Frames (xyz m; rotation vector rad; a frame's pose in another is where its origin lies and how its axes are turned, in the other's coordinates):
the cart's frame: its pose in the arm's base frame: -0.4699 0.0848 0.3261 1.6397 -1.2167 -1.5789
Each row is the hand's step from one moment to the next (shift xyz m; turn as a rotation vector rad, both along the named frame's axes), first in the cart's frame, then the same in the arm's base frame.
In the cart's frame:
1: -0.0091 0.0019 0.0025 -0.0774 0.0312 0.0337
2: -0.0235 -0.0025 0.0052 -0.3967 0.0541 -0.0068
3: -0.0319 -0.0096 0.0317 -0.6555 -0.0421 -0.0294
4: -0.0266 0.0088 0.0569 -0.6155 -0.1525 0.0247
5: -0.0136 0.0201 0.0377 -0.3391 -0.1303 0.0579
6: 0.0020 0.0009 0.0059 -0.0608 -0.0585 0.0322
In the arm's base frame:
1: -0.0019 0.0077 0.0055 -0.0319 0.0609 0.0581
2: -0.0021 0.0227 0.0080 0.0345 0.3235 0.2335
3: -0.0253 0.0384 0.0016 0.1046 0.5884 0.2742
4: -0.0544 0.0306 0.0112 0.0734 0.6120 0.1510
5: -0.0397 0.0105 0.0180 0.0081 0.3660 0.0360
6: -0.0061 -0.0010 -0.0011 -0.0117 0.0852 -0.0275

